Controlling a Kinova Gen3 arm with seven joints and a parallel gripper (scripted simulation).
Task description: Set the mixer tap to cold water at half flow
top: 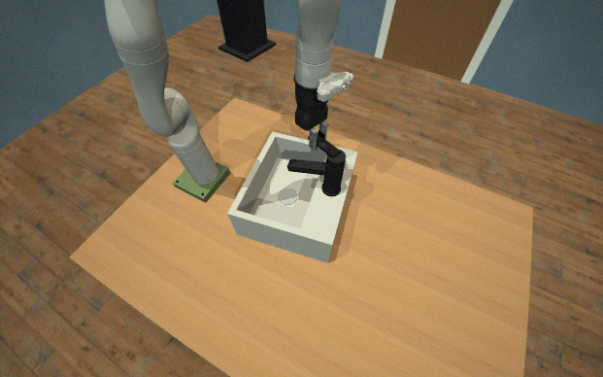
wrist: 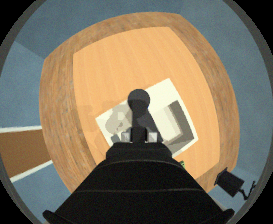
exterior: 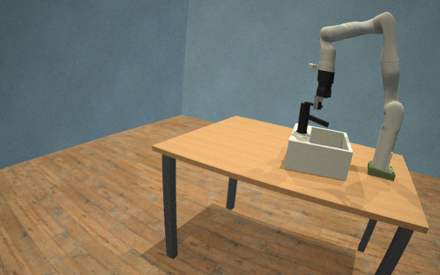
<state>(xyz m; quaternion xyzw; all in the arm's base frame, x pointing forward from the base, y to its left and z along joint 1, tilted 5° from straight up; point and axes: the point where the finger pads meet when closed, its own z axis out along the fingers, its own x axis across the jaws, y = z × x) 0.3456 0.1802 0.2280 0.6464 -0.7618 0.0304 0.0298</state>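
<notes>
The lever lies 2 cm ahead of my hand. Round my hand: black mixer tap (4 cm ahead, 1 cm to the right, 4 cm below); then white basin (5 cm behind, 5 cm to the right, 24 cm below).
</notes>
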